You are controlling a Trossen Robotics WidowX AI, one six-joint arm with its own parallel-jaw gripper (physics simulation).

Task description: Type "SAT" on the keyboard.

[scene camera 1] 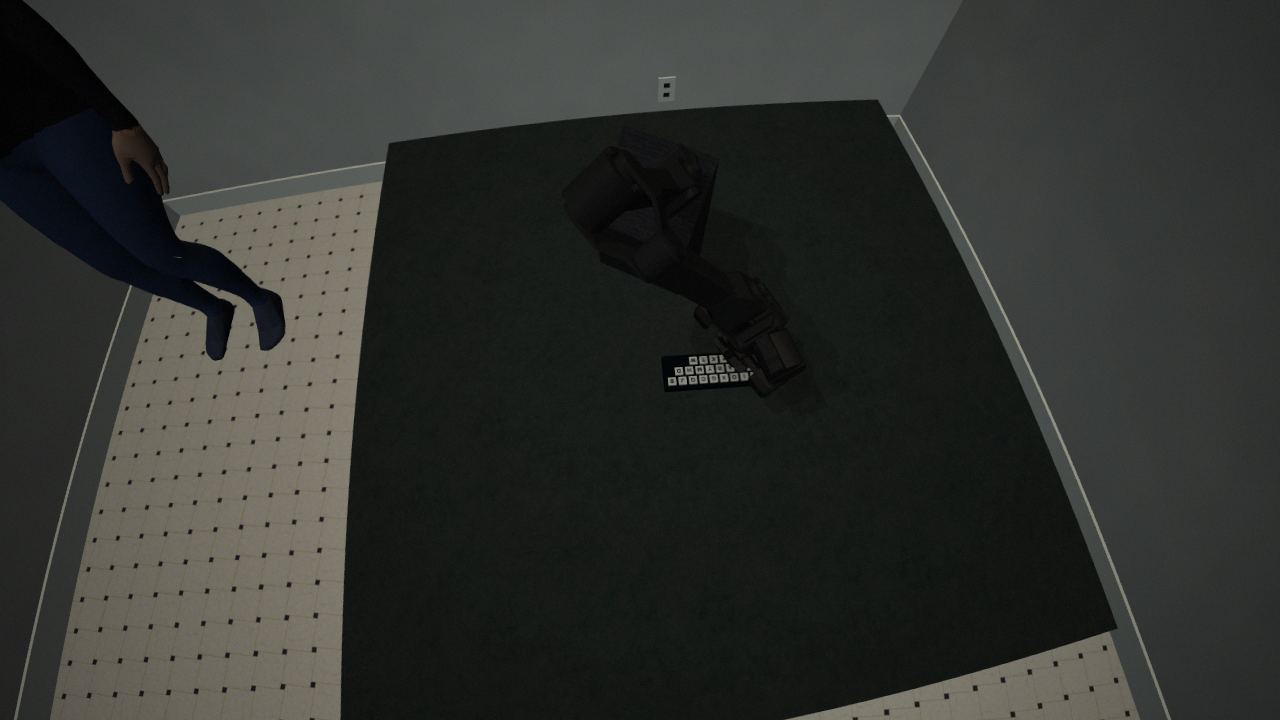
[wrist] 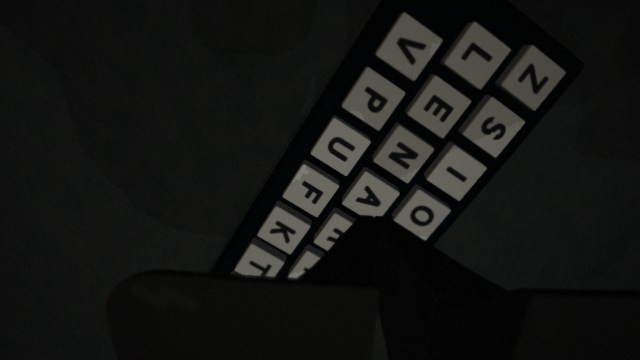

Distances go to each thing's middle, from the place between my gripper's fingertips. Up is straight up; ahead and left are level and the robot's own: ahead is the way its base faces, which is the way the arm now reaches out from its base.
My gripper is now 30 mm above the black keyboard (scene camera 1: pixel 669 363), 20 mm to the left of it and 10 mm past it. From my hand the other things lie so: S key (wrist: pixel 491 125): 40 mm to the left, 30 mm ahead, 20 mm below; then T key (wrist: pixel 259 259): 40 mm to the right, 30 mm behind, 20 mm below; then E key (wrist: pixel 437 106): 40 mm to the left, 20 mm below, 10 mm ahead.
